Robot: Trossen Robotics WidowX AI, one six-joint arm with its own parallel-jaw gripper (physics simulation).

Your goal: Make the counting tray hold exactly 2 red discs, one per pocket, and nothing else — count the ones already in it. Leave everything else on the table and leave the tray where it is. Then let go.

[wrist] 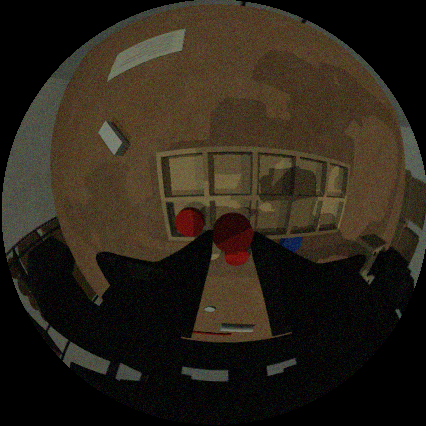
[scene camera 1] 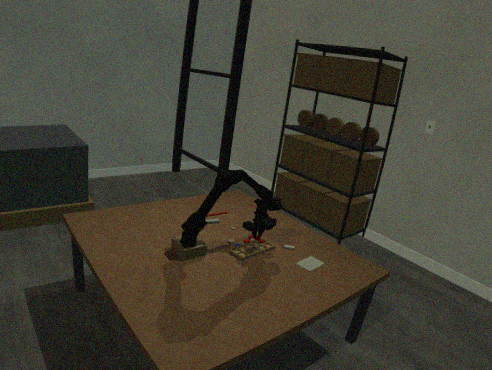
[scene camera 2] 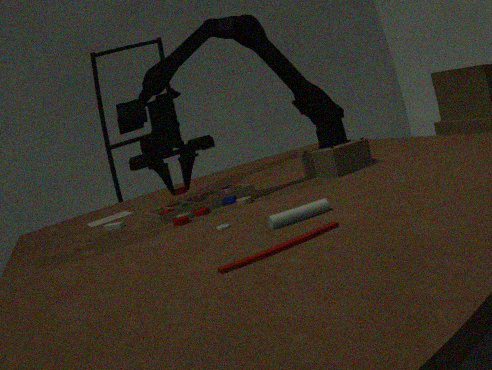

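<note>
My gripper (scene camera 1: pixel 257 238) (scene camera 2: pixel 180 191) (wrist: pixel 231 235) is shut on a red disc and holds it above the tray's near edge, by the second pocket from the left in the wrist view. The tray (scene camera 1: pixel 257 253) (wrist: pixel 206 172) has two rows of pockets. One red disc (scene camera 2: pixel 166 212) (wrist: pixel 190 222) lies in its near-left pocket in the wrist view. Two red discs, one (scene camera 2: pixel 201 211) (wrist: pixel 236 257) nearer the base and another (scene camera 2: pixel 181 220), lie on the table beside the tray. A blue disc (scene camera 2: pixel 229 200) (wrist: pixel 291 244) and a beige disc (scene camera 2: pixel 244 199) lie beside it too. Fingers partly hide the near pockets.
A white cylinder (scene camera 1: pixel 212 220) (scene camera 2: pixel 299 213) and a red stick (scene camera 2: pixel 280 247) lie behind the tray in scene camera 1. A small white piece (scene camera 2: pixel 223 227) (wrist: pixel 210 309) lies between. A white block (scene camera 1: pixel 289 246) (wrist: pixel 114 138) and a paper sheet (scene camera 1: pixel 310 263) (wrist: pixel 147 52) lie on the tray's other side.
</note>
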